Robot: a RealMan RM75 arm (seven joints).
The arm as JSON. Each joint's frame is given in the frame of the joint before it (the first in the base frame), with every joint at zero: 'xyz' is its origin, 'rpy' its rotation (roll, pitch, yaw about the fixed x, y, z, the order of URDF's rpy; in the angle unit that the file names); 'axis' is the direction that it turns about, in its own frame. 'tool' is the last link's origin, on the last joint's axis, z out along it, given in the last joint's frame.
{
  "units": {
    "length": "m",
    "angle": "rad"
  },
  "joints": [
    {
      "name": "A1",
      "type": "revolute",
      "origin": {
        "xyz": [
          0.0,
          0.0,
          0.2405
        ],
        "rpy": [
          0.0,
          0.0,
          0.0
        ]
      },
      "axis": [
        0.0,
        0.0,
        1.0
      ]
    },
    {
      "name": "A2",
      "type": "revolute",
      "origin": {
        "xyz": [
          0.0,
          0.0,
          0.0
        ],
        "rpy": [
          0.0,
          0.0,
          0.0
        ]
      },
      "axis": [
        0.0,
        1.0,
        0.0
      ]
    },
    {
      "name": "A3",
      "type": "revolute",
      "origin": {
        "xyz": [
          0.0,
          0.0,
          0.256
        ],
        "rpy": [
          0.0,
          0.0,
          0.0
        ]
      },
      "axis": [
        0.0,
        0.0,
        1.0
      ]
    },
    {
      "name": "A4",
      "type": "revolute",
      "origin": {
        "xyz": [
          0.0,
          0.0,
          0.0
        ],
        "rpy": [
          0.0,
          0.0,
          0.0
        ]
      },
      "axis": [
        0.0,
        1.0,
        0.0
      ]
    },
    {
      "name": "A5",
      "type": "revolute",
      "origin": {
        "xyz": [
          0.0,
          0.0,
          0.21
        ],
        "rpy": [
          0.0,
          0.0,
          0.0
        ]
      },
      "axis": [
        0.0,
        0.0,
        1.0
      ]
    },
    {
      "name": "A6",
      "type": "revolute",
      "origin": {
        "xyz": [
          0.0,
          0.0,
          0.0
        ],
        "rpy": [
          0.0,
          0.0,
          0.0
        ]
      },
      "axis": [
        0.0,
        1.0,
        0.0
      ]
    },
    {
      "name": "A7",
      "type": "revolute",
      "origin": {
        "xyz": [
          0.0,
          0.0,
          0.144
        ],
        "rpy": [
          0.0,
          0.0,
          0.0
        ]
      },
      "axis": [
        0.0,
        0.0,
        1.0
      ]
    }
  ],
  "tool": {
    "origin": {
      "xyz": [
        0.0,
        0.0,
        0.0
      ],
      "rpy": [
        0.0,
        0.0,
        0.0
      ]
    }
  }
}
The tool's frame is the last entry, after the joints.
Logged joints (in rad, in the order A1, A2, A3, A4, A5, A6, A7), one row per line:
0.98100 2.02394 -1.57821 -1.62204 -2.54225 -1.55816 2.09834
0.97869 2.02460 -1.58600 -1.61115 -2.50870 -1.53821 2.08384
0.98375 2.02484 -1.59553 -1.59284 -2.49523 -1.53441 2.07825
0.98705 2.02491 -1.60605 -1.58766 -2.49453 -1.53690 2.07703
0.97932 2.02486 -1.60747 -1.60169 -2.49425 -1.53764 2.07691
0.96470 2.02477 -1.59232 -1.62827 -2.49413 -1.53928 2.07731
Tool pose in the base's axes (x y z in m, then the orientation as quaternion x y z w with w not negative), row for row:
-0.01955 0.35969 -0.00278 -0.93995 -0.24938 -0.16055 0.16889
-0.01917 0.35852 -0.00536 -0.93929 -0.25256 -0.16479 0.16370
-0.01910 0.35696 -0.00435 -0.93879 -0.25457 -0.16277 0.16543
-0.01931 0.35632 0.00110 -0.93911 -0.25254 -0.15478 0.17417
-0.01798 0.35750 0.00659 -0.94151 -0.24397 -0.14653 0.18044
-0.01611 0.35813 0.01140 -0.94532 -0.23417 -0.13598 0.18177
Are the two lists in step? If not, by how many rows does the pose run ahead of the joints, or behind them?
The pose runs 2 rows ahead of the joints: the pose in row i belongs to the joints in row i + 2.
